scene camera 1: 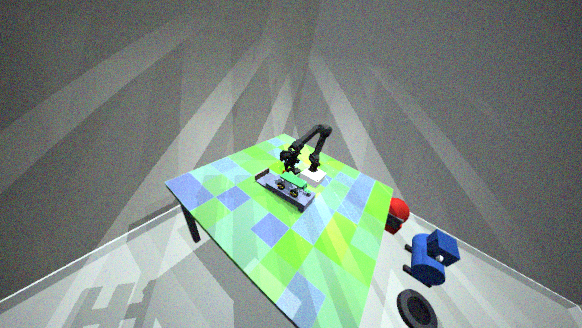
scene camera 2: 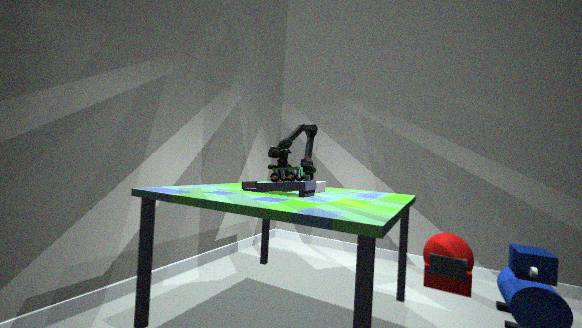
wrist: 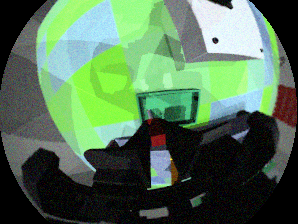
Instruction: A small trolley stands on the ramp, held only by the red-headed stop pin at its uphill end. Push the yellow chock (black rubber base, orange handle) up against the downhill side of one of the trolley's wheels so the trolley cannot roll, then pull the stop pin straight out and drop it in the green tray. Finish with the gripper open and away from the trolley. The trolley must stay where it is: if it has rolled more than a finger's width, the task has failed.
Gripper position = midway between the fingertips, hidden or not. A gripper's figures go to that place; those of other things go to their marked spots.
My gripper [wrist: 152, 121]: 0.10 m from the lens. A green tray [wrist: 174, 106]: 0.15 m from the lens.
